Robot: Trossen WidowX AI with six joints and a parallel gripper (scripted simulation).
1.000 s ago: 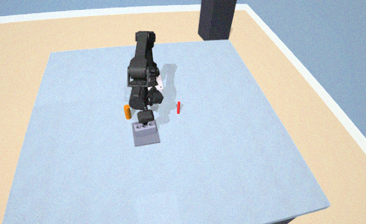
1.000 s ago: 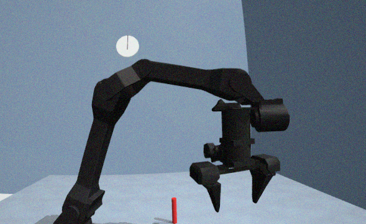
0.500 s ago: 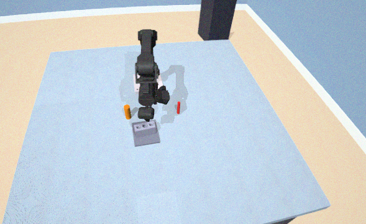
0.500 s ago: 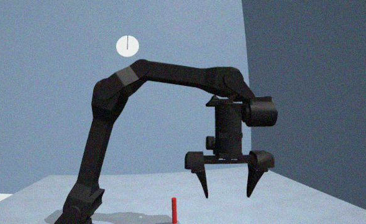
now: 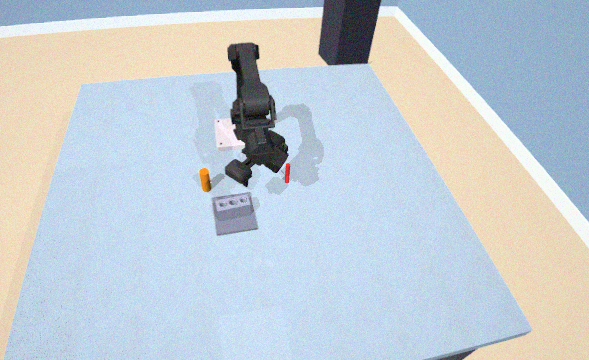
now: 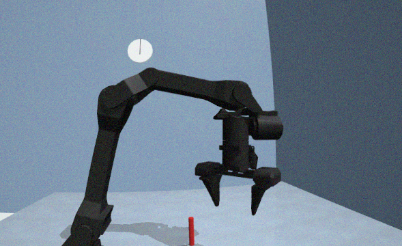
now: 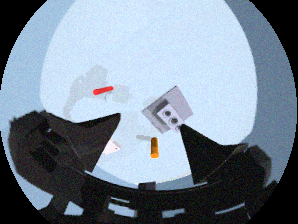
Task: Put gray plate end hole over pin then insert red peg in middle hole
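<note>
My gripper tip is 10 mm short of the plate, 70 mm to the left of it and 90 mm above it. The rest, counted from my gripper tip: gray square base (10 mm ahead, 60 mm to the right, 130 mm below).
</note>
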